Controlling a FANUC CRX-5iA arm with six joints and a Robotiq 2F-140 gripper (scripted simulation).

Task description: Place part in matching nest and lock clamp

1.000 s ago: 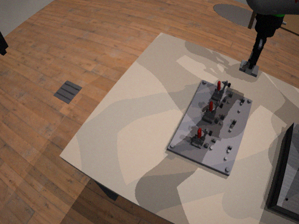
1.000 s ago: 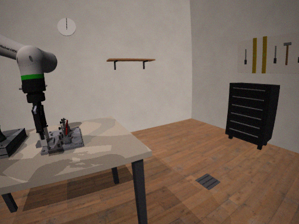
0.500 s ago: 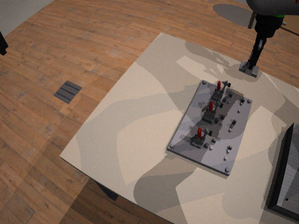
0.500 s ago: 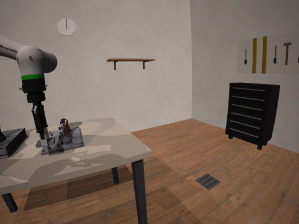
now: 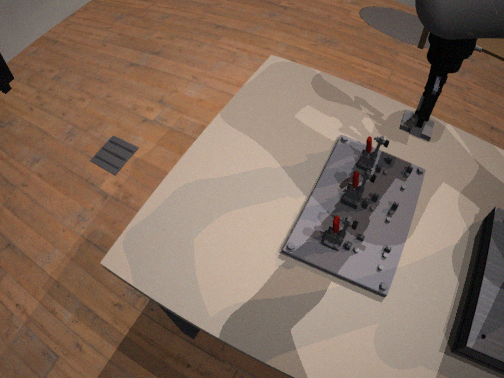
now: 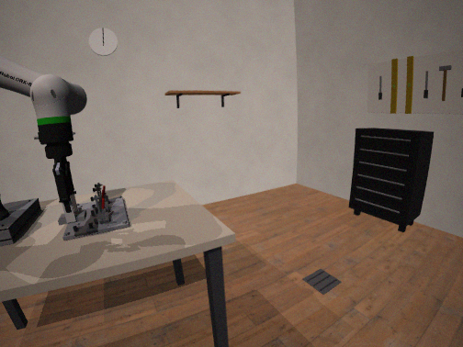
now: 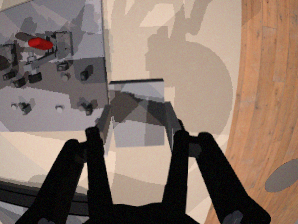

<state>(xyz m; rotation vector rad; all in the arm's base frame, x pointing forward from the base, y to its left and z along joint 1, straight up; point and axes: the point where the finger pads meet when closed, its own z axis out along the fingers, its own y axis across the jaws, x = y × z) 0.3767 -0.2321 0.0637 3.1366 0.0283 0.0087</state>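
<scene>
My hand is 22 cm to the right of the grey fixture plate, 12 cm above it and 5 cm short of it. From my hand the other things lie so: part 3 cm below.
</scene>
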